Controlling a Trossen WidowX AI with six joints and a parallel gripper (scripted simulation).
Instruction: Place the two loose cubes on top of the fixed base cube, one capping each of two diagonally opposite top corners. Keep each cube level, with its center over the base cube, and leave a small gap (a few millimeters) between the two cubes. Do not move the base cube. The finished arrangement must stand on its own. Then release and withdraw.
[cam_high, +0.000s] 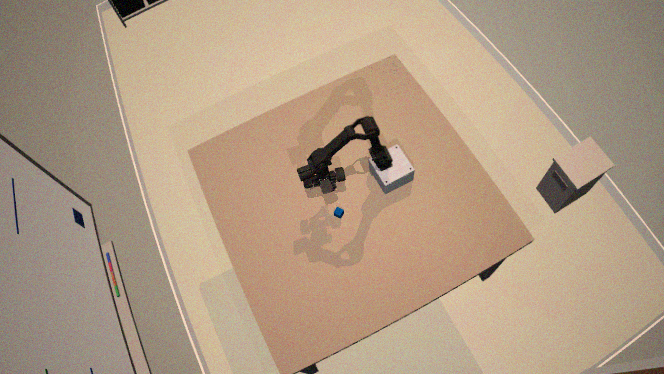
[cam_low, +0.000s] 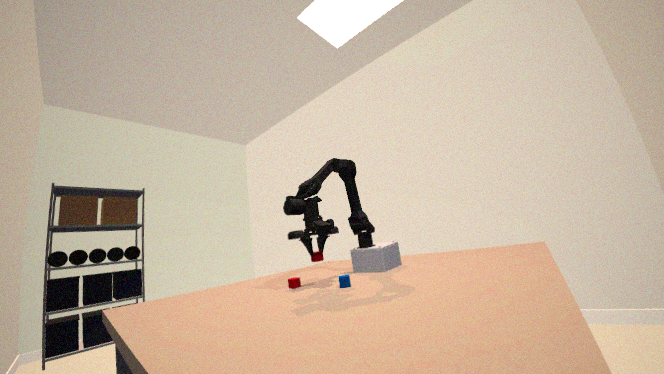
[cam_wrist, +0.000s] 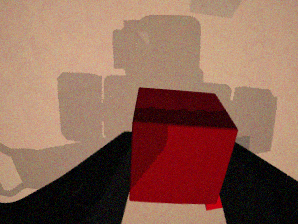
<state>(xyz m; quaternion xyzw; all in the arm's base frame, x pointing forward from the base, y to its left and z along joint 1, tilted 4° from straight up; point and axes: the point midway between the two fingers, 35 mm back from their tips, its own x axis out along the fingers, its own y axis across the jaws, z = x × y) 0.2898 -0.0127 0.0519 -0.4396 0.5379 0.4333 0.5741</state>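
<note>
The blue base cube is 11 cm to the left of my gripper tip, 9 cm below it and 1 cm behind it. The rest, counted from my gripper tip: red cube: 11 cm to the right, 9 cm below, 4 cm ahead.
</note>
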